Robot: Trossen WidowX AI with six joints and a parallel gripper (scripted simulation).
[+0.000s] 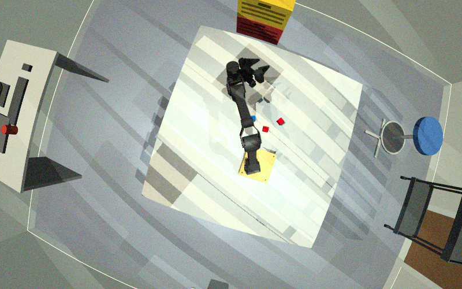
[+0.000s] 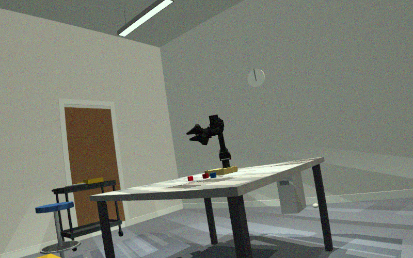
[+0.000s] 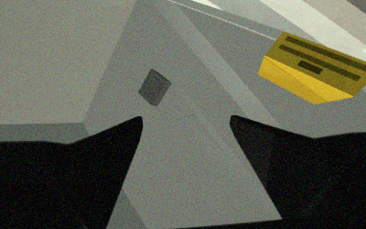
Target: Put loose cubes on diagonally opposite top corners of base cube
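Right now the blue base cube is 280 mm below my gripper tip and 250 mm behind it.
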